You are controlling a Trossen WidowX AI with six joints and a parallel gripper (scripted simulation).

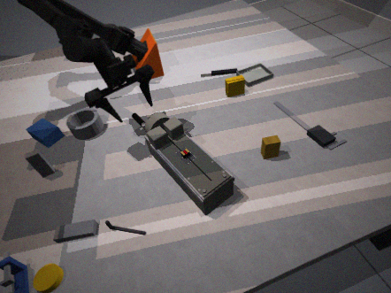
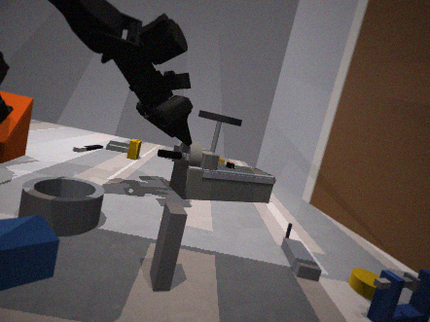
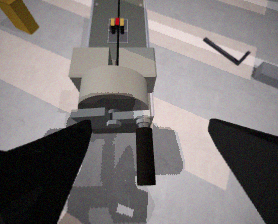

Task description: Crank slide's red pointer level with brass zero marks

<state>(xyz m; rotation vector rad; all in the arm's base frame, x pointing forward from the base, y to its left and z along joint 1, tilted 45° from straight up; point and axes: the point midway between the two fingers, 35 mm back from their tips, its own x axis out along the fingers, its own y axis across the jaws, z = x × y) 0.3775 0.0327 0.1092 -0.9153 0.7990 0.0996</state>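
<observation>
My gripper tip is now 20 mm past the dark crank handle and 30 mm above it. From my gripper tip the other things lie so: black hex key (240 mm ahead, 100 mm to the right, 120 mm below); blue block (150 mm behind, 320 mm to the right, 110 mm below); red pointer (140 mm ahead, 100 mm to the left, 50 mm below).
</observation>
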